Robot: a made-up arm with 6 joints. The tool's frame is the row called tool. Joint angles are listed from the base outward.
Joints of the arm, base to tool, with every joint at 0 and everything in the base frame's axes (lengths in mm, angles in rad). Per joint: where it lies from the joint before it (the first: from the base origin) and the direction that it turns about. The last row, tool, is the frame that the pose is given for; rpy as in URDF.
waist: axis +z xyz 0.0 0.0 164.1
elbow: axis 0.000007 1 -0.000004 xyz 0.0 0.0 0.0
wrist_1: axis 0.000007 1 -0.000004 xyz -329.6 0.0 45.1
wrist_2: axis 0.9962 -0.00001 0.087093 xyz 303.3 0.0 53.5
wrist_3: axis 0.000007 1 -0.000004 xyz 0.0 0.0 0.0
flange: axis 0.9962 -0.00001 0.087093 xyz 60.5 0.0 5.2
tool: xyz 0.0 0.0 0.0 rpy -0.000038 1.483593 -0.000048
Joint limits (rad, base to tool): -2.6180..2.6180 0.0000..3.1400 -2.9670..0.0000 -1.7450..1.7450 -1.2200..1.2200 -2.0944..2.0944
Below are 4 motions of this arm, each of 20 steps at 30 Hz.
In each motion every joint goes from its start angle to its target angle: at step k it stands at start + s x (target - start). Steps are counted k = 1, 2, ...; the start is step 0. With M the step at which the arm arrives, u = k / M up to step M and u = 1 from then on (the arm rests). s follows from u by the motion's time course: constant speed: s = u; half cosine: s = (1 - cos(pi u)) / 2; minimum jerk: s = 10 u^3 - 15 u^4 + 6 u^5.
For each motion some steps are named. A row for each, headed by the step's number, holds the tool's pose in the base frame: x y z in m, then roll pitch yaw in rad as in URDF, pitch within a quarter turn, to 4 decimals.
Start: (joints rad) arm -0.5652 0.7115 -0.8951 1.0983 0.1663 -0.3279
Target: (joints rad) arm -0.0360 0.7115 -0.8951 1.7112 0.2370 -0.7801
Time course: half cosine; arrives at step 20
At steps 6, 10, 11, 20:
6: 0.1184 -0.0465 0.5338 1.2773 0.7866 1.0776
10: 0.1240 -0.0258 0.5354 1.2522 0.7453 1.2545
11: 0.1249 -0.0202 0.5359 1.2438 0.7342 1.3001
20: 0.1250 0.0097 0.5392 1.1889 0.6720 1.5353

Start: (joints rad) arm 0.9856 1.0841 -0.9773 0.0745 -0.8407 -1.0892
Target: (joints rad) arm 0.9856 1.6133 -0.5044 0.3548 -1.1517 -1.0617
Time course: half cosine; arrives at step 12
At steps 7, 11, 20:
7: 0.1820 0.2512 0.3538 -1.1057 0.6569 -0.5185
11: 0.1819 0.2402 0.2542 -1.4255 0.6896 -0.8123
20: 0.1814 0.2389 0.2498 -1.4410 0.6882 -0.8271

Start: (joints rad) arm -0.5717 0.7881 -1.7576 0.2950 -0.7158 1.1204
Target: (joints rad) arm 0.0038 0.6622 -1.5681 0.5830 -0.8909 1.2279
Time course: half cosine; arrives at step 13
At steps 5, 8, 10, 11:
5: -0.0888 0.0188 0.7564 -0.1701 -0.2863 1.1053
8: -0.0972 -0.0036 0.7418 -0.2166 -0.3551 1.4331
10: -0.0991 -0.0173 0.7332 -0.2472 -0.3934 1.6157
11: -0.0993 -0.0222 0.7302 -0.2586 -0.4068 1.6793

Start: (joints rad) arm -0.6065 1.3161 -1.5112 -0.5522 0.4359 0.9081
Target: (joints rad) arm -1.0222 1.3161 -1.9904 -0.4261 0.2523 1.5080
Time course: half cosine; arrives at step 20
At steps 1, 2, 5, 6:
1: 0.2436 -0.1863 0.6011 1.8058 1.1783 0.9560
2: 0.2415 -0.1875 0.6043 1.7703 1.1656 0.9171
5: 0.2270 -0.1946 0.6252 1.5804 1.0726 0.7081
6: 0.2195 -0.1974 0.6353 1.5099 1.0235 0.6305

